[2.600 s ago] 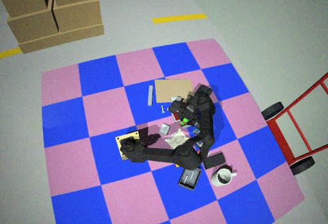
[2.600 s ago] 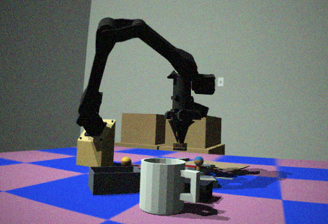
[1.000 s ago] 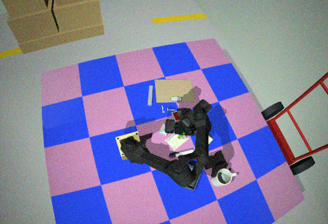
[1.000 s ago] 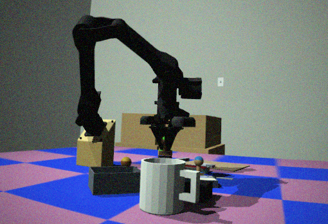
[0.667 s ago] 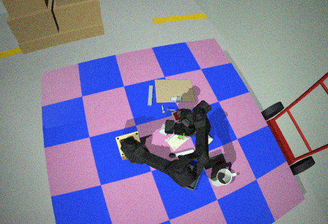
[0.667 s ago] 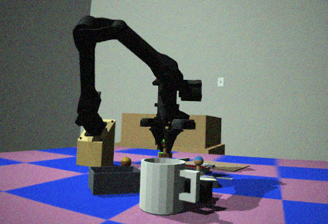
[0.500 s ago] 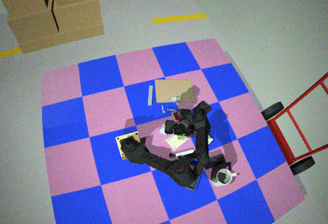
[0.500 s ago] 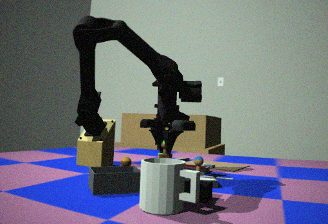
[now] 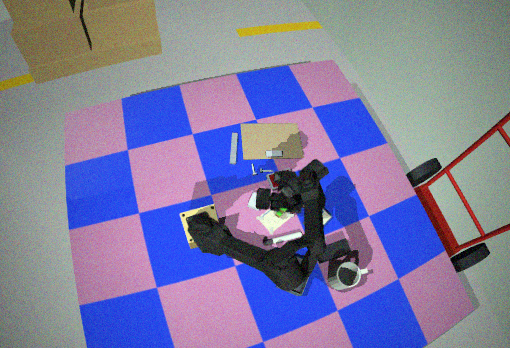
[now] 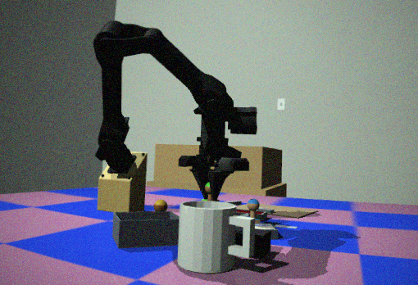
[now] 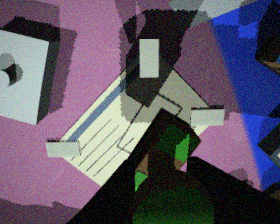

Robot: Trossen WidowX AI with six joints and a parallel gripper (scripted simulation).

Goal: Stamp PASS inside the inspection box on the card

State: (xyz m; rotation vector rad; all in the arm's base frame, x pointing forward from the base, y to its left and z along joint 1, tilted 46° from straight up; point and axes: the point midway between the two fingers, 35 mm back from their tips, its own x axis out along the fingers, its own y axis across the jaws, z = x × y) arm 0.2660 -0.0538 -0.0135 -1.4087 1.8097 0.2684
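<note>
The white card is 1 cm behind my gripper tip and 6 cm below it. Round my gripper tip: marker (4 cm behind, 8 cm to the right, 5 cm below); then blue-knobbed stamp (10 cm ahead, 3 cm below); then green-knobbed PASS stamp (right at my gripper tip).
</note>
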